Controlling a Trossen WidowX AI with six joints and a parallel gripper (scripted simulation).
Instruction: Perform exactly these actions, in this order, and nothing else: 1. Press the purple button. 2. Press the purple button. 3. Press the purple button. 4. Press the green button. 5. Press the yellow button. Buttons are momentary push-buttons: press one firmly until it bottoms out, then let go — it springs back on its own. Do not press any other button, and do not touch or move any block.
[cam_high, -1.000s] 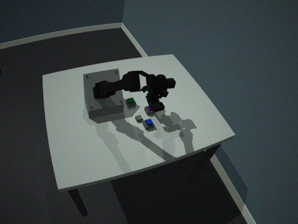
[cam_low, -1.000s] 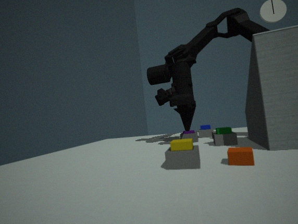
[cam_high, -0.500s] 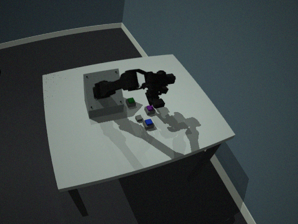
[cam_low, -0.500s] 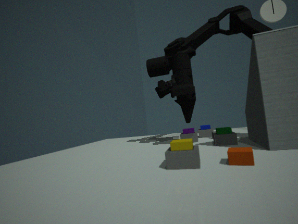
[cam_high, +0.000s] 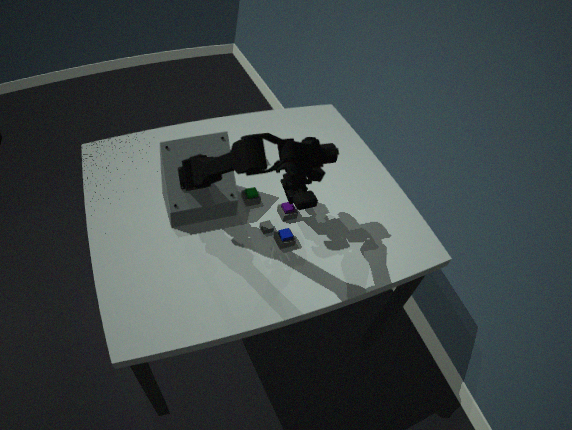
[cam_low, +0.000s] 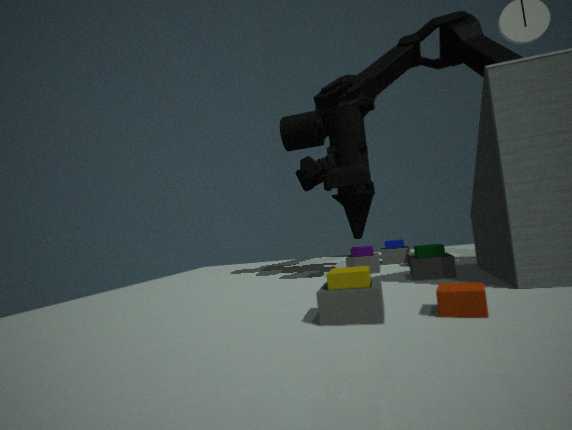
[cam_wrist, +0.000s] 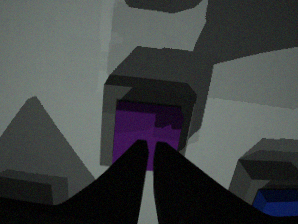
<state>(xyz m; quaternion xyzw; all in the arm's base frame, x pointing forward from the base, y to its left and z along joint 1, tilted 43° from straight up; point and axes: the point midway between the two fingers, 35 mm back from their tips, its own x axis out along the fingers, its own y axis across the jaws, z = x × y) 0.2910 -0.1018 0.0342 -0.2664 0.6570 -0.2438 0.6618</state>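
Right now my gripper tip is 2 cm above the purple button. The rest, counted from my gripper tip: small grey block: 9 cm behind, 4 cm to the right, 4 cm below; then blue button: 10 cm to the right, 5 cm behind, 2 cm below; then green button: 9 cm behind, 8 cm to the left, 2 cm below.
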